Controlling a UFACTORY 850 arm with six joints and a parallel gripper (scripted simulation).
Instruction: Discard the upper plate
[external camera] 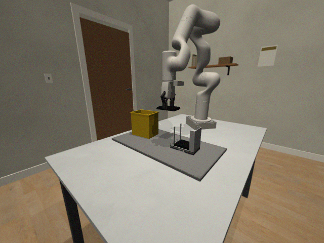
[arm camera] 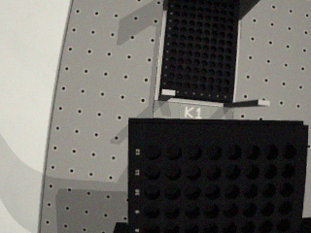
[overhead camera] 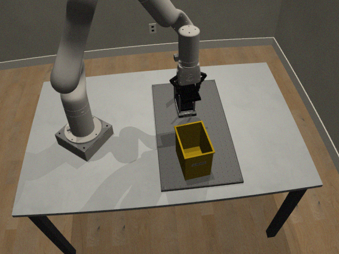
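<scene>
Now: the yellow plastics bin W1 50 mm behind my hand, 230 mm to the right of it and 160 mm below it. Also, from my hand: black 96-well plate (10 mm below).
</scene>
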